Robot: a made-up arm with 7 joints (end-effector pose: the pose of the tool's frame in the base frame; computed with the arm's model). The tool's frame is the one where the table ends. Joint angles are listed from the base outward.
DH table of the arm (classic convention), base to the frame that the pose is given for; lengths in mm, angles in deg. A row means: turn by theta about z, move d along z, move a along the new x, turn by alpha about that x. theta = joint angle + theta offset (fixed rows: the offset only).
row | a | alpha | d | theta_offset
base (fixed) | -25 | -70 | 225.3 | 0
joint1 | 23.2 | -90 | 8.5 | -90
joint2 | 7 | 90 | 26 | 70
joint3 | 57 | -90 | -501 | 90
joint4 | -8 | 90 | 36 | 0
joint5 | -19 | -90 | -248 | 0
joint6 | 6 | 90 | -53 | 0
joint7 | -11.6 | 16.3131 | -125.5 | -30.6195
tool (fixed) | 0 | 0 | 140.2 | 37.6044
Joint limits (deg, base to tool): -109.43..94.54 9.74..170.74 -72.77..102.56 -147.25..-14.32 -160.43..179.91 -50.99..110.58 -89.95..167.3
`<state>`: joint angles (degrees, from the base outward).
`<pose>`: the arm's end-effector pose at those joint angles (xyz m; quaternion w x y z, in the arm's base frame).
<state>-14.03 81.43 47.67 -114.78 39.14 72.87 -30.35</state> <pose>0.1846 0.3992 0.3937 0.5278 0.5578 -0.6270 -0.1308</pose>
Working (the frame after each row of the table, in the pose's form):
after base (fixed): -0.0250 0.0000 0.2253 0.8192 -0.5736 0.0000 0.0000
after joint1: -0.0306 0.0003 0.2494 0.1069 -0.6061 0.1369 -0.7762
after joint2: -0.0039 -0.0030 0.2485 0.5625 0.5386 0.3770 -0.5014
after joint3: 0.0824 0.4935 0.2300 0.8603 -0.0881 -0.5018 -0.0160
after joint4: 0.0540 0.5069 0.2492 0.0530 0.5836 -0.7623 -0.2748
after joint5: 0.1685 0.4298 0.4561 0.3087 0.1079 -0.4755 -0.8166
after joint6: 0.1943 0.3891 0.4334 0.6569 0.3803 -0.6508 -0.0191
after joint7: 0.2978 0.4588 0.4510 0.4575 0.7301 -0.4138 -0.2940

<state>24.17 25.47 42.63 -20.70 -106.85 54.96 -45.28</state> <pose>-0.2714 0.3948 -0.3078 0.4605 0.2381 0.5909 -0.6181</pose>
Working (the frame after each row of the table, in the pose's form):
after base (fixed): -0.0250 0.0000 0.2253 0.8192 -0.5736 0.0000 0.0000
after joint1: -0.0155 0.0007 0.2481 0.1458 -0.8267 0.0944 -0.5351
after joint2: 0.0079 -0.0020 0.2351 0.6931 0.0056 0.2993 -0.6557
after joint3: -0.1565 0.2394 -0.1759 0.8169 -0.4261 -0.1812 0.3440
after joint4: -0.1841 0.2557 -0.1577 0.8853 0.3385 -0.0447 0.3157
after joint5: -0.2238 0.4247 -0.3359 0.7203 -0.3843 0.5431 -0.1963
after joint6: -0.2728 0.4073 -0.3479 0.5797 0.4520 0.5780 -0.3542
after joint7: -0.3064 0.5280 -0.3342 0.2368 0.0350 0.6361 -0.7335

